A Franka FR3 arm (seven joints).
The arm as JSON. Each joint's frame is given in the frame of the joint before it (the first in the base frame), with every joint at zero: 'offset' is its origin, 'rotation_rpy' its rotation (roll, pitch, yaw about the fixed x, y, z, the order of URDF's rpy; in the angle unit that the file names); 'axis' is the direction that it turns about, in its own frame. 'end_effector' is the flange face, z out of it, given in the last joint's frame.
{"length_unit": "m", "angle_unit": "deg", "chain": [
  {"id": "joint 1", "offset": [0.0, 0.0, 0.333], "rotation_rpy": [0.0, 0.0, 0.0], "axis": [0.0, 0.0, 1.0]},
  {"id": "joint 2", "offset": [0.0, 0.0, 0.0], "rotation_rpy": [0.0, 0.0, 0.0], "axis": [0.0, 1.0, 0.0]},
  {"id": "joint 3", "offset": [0.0, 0.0, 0.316], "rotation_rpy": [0.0, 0.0, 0.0], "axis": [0.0, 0.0, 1.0]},
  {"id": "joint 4", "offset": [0.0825, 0.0, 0.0], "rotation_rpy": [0.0, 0.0, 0.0], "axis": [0.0, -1.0, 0.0]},
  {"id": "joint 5", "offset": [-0.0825, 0.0, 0.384], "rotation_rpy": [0.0, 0.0, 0.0], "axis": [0.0, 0.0, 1.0]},
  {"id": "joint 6", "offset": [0.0, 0.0, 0.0], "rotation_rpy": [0.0, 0.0, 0.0], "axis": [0.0, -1.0, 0.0]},
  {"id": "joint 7", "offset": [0.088, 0.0, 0.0], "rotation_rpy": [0.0, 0.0, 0.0], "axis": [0.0, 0.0, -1.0]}
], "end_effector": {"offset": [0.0, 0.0, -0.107], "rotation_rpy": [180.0, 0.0, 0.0]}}
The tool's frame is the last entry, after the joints.
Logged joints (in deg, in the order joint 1, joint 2, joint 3, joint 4, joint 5, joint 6, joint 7), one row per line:
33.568 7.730 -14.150 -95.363 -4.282 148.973 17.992
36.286 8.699 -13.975 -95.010 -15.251 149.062 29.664
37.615 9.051 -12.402 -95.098 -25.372 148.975 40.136
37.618 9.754 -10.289 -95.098 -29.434 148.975 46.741
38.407 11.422 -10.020 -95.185 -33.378 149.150 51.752
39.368 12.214 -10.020 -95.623 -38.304 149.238 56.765
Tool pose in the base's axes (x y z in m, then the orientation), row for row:
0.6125 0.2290 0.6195 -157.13 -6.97 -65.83
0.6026 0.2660 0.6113 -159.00 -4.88 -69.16
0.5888 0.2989 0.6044 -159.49 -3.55 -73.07
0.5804 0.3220 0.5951 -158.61 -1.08 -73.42
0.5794 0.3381 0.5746 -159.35 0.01 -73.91
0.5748 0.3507 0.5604 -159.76 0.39 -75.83
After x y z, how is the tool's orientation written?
As a rotation vector, in degrees.
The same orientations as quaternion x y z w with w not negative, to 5 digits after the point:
-0.91839 -0.04074 -0.38476 0.08276
-0.91515 -0.02809 -0.39806 0.05705
-0.90823 -0.02022 -0.41610 0.03954
-0.90653 -0.00617 -0.41963 0.04552
-0.90652 0.00006 -0.42046 0.03790
-0.90306 0.00220 -0.42863 0.02754

